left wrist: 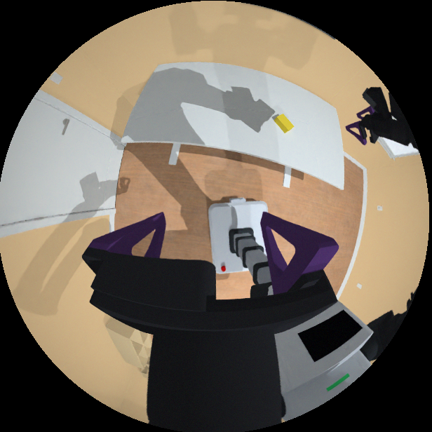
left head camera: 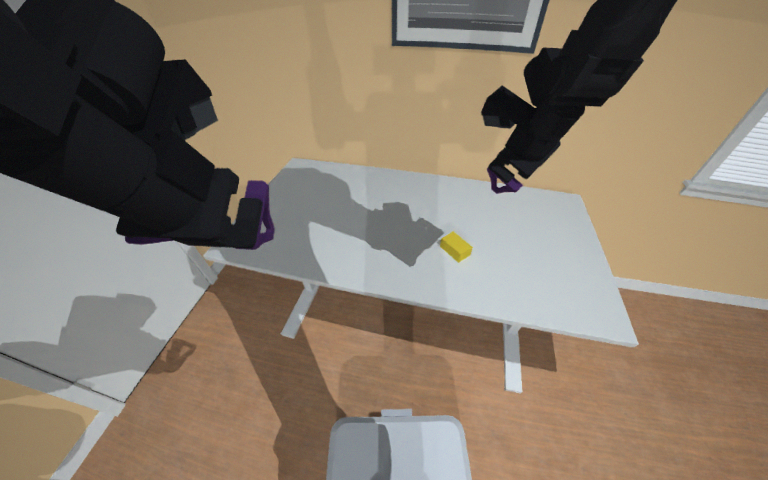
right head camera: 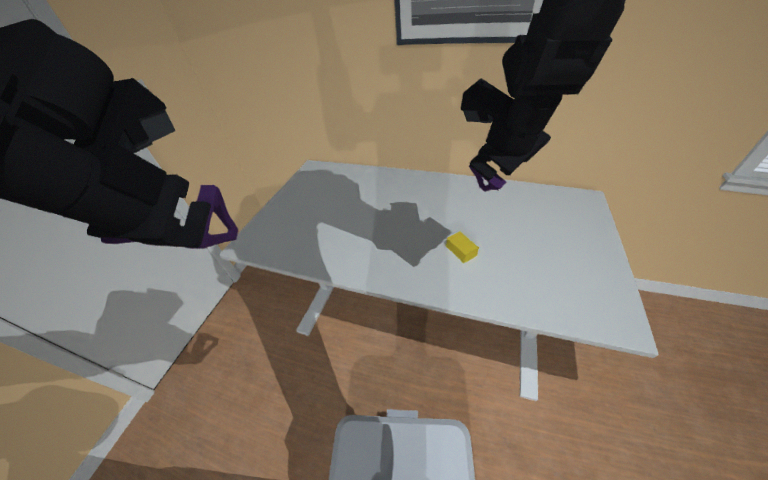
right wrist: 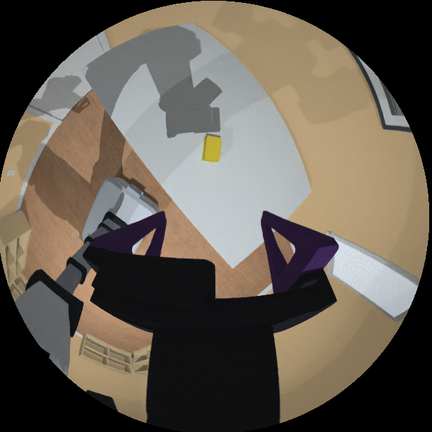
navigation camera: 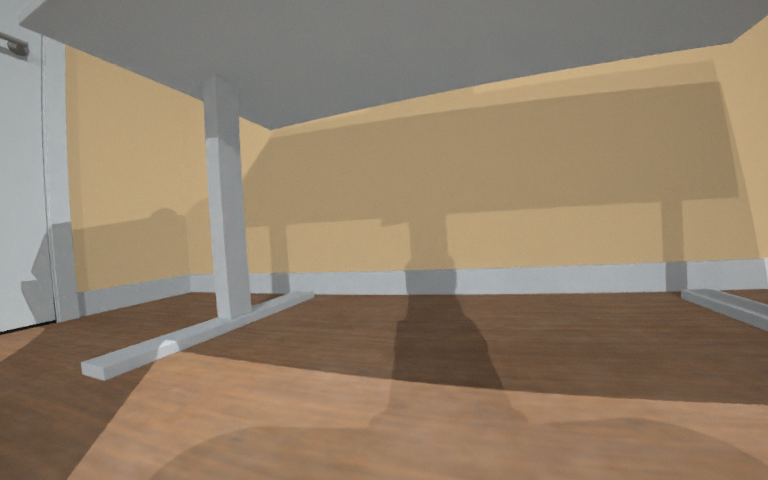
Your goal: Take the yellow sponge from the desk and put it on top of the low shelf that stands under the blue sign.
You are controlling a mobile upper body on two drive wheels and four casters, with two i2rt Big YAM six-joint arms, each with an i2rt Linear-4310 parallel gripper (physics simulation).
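Places are measured from the left arm's base along level axes (x ahead, y left, z up), in centimetres.
Pixels of known places: left gripper, fingertip midpoint: (left head camera: 235, 232) (right head camera: 205, 233); right gripper, fingertip midpoint: (left head camera: 508, 176) (right head camera: 498, 173).
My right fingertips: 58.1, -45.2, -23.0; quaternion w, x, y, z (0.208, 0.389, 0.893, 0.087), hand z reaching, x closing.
Observation:
Ahead of a thing's pixels: the offset from my right fingertips to its middle, as dx, dy, dz. "*": to the spot under its first point. Level surfaces: height alone.
The yellow sponge {+20.1, -0.3, -43.7} (left head camera: 455, 246) (right head camera: 462, 247) (left wrist: 283, 123) (right wrist: 212, 149) lies on the white desk {dz -45.9} (left head camera: 543, 271) (right head camera: 566, 271) (left wrist: 315, 137) (right wrist: 225, 200), a little right of the desk's middle in the head views. My right gripper (left head camera: 504, 184) (right wrist: 213, 216) is open and empty, above the desk's back edge in the head views and apart from the sponge. My left gripper (left wrist: 212, 217) is open and empty, left of the desk in the head views. Beige shelf units show at the lower left of the right wrist view. The blue sign does not show, so I cannot tell which shelf is under it.
My base (left head camera: 402, 452) (right head camera: 404, 452) is in front of the desk. A desk leg {* +50.1, +72.6, -82.4} (navigation camera: 226, 198) stands on a long foot (navigation camera: 198, 333). A white door (navigation camera: 19, 169) is at the left. A beige shelf unit (left wrist: 122, 337) shows low in the left wrist view. A framed picture (left head camera: 470, 44) hangs behind the desk.

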